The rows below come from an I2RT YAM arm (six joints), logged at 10 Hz.
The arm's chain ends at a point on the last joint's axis. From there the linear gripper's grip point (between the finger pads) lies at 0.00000 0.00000 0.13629 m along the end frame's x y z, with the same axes.
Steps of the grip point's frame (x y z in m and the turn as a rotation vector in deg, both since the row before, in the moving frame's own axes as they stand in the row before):
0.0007 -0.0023 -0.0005 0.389 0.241 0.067
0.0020 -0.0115 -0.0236 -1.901 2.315 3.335
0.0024 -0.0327 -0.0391 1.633 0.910 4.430
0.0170 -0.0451 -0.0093 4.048 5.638 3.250
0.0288 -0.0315 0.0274 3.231 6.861 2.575
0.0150 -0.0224 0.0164 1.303 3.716 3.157
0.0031 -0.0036 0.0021 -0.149 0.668 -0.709
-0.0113 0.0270 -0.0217 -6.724 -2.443 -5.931
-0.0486 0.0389 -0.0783 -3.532 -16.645 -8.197
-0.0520 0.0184 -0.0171 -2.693 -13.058 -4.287
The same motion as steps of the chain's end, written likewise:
0.0001 -0.0014 -0.0005 0.389 0.241 0.067
-0.0034 -0.0162 -0.0234 -1.901 2.315 3.335
0.0001 -0.0289 -0.0390 1.633 0.910 4.430
0.0034 -0.0359 -0.0083 4.048 5.638 3.250
0.0124 -0.0242 0.0286 3.231 6.861 2.575
0.0061 -0.0195 0.0167 1.303 3.716 3.157
0.0015 -0.0039 0.0021 -0.149 0.668 -0.709
-0.0063 0.0108 -0.0206 -6.724 -2.443 -5.931
-0.0103 0.0278 -0.0723 -3.532 -16.645 -8.197
-0.0215 0.0109 -0.0134 -2.693 -13.058 -4.287

